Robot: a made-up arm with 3 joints.
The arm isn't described. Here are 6 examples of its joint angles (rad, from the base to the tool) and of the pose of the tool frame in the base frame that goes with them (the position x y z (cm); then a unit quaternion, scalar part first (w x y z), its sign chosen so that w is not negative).
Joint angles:
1: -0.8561 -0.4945 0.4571
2: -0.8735 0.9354 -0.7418
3: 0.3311 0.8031 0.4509
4: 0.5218 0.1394 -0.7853
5: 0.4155 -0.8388 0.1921
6: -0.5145 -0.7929 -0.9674
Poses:
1: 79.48 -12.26 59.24 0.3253 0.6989 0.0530 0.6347
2: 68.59 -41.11 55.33 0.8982 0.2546 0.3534 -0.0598
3: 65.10 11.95 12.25 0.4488 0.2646 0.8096 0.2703
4: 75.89 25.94 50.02 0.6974 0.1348 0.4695 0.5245
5: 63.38 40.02 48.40 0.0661 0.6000 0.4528 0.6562
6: 67.99 -40.24 59.04 0.7003 0.6284 -0.1150 0.3187
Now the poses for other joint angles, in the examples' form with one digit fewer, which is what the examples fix.
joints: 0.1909 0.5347 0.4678
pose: 65.8 17.3 16.2 0.399 0.396 0.748 0.352
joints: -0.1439 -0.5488 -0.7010
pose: 82.5 -12.7 57.7 0.658 0.570 0.153 0.469
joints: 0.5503 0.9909 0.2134
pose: 68.7 14.1 15.0 0.529 0.038 0.807 0.260
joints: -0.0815 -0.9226 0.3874
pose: 73.9 22.6 62.5 0.066 0.648 0.241 0.720
